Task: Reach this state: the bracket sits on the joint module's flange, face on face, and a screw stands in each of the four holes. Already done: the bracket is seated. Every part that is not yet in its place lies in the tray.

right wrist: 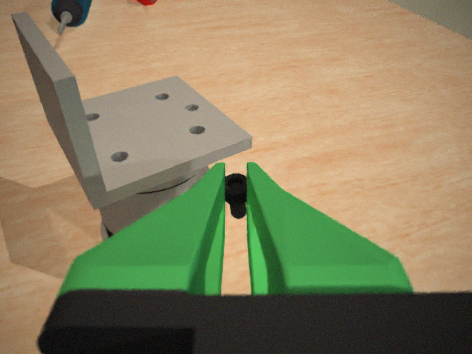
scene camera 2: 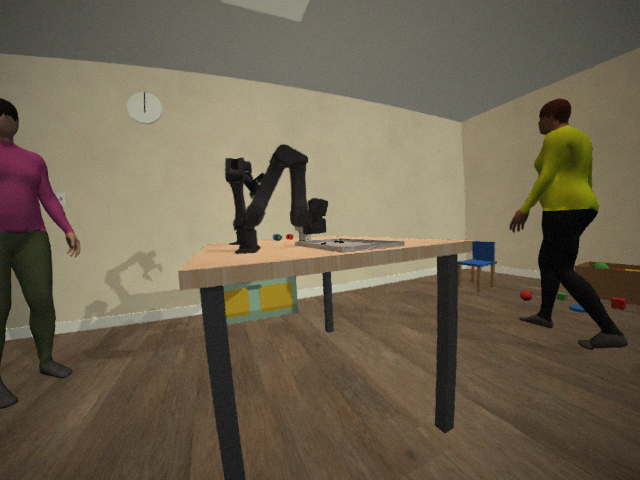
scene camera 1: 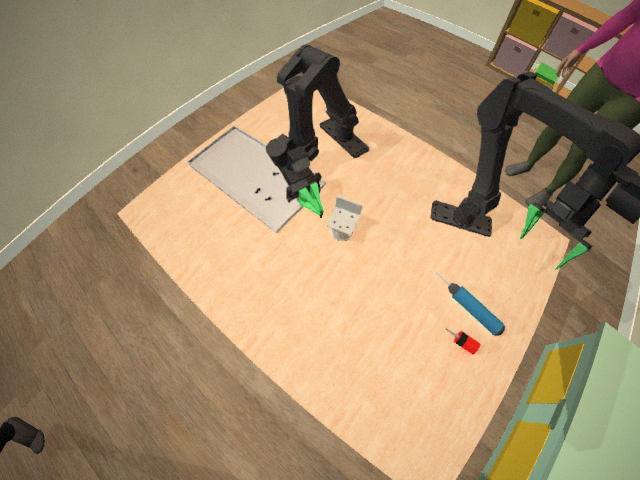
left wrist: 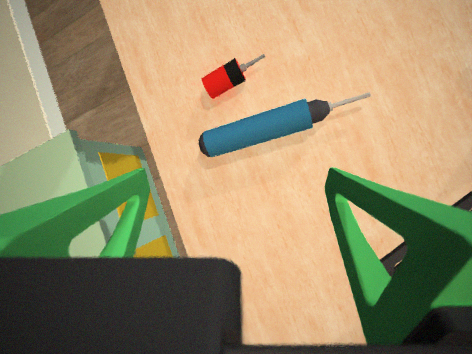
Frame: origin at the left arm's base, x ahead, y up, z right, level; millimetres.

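Seen in the pictures: left gripper, fingertip midpoint: (scene camera 1: pixel 537 253) (left wrist: pixel 237 178); right gripper, fingertip midpoint: (right wrist: pixel 235 177) (scene camera 1: pixel 321 213); left arm's base at its link origin: (scene camera 1: pixel 461 219); right arm's base at its link origin: (scene camera 2: pixel 249 250) (scene camera 1: pixel 343 137).
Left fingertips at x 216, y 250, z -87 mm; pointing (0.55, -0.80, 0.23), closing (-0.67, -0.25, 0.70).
Observation:
Offsets run from my left fingertips to a thing's top centre. "pt": to the spot under its first point.
The grey L-shaped bracket (scene camera 1: pixel 343 219) (right wrist: pixel 145 125) sits flat on the round joint module @(dy -186, dx -59, dz +429 mm) (scene camera 1: pixel 341 236) (right wrist: pixel 145 207); its visible plate holes hold no screws. My right gripper (scene camera 1: pixel 321 212) (right wrist: pixel 235 177) is shut on a black screw @(dy -177, dx -56, dz +490 mm) (right wrist: pixel 237 192), head up and shank down, just off the plate's edge and not over a hole. Three black screws @(dy -235, dx -113, dz +706 mm) (scene camera 1: pixel 257 190) @(dy -235, dx -95, dz +665 mm) (scene camera 1: pixel 267 198) @(dy -235, dx -191, dz +678 mm) (scene camera 1: pixel 275 173) lie in the grey tray @(dy -234, dx -176, dz +754 mm) (scene camera 1: pixel 227 155) (scene camera 2: pixel 382 243). My left gripper (scene camera 1: pixel 539 253) (left wrist: pixel 237 178) is open and empty, far from the bracket, above the table's right edge.
A blue screwdriver @(pt dy -213, dx +74, dz +32 mm) (scene camera 1: pixel 476 310) (left wrist: pixel 257 129) and a short red screwdriver @(dy -216, dx +151, dz +56 mm) (scene camera 1: pixel 467 342) (left wrist: pixel 222 79) lie on the table at the right in scene camera 1. A green cabinet (scene camera 1: pixel 610 392) stands beside the table. Two people stand in the room in scene camera 2.

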